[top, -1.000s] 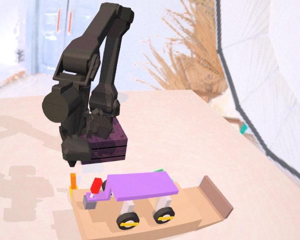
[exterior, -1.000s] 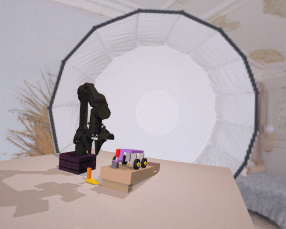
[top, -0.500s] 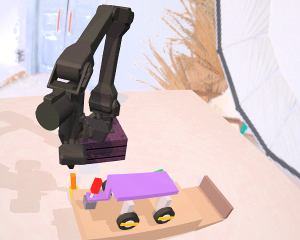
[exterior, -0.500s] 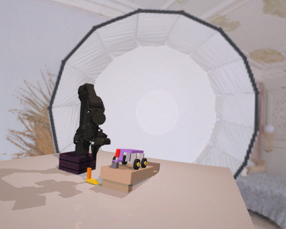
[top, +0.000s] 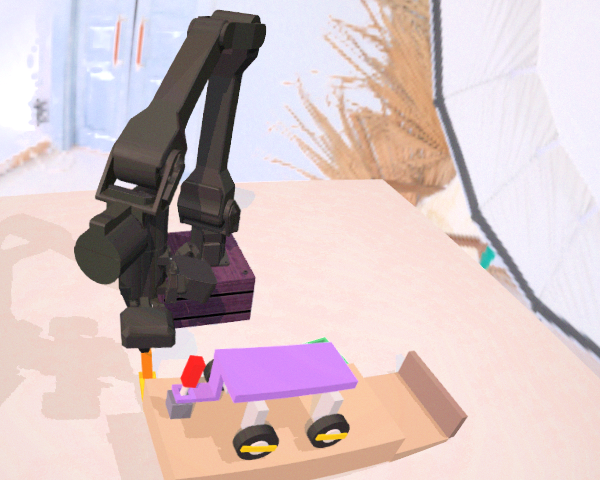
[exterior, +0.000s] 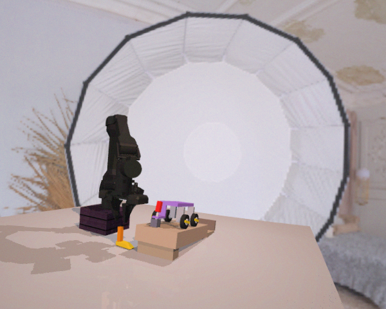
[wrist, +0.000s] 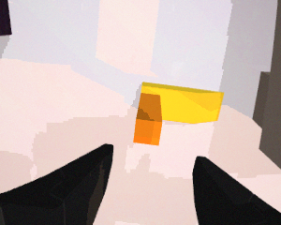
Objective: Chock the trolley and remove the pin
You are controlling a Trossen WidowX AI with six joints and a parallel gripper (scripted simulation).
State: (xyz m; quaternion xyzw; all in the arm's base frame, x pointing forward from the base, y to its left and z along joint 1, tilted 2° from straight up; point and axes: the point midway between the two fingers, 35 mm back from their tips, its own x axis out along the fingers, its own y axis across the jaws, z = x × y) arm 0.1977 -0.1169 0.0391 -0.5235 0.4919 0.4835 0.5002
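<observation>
Now: gripper tip 20 mm short of the yellow chock and 60 mm above it. Also, from my gripper tip: tan ramp 130 mm ahead, 150 mm to the left, 40 mm below; red-headed stop pin 120 mm ahead, 40 mm to the left, 50 mm above; purple trolley 130 mm ahead, 140 mm to the left, 30 mm above.
</observation>
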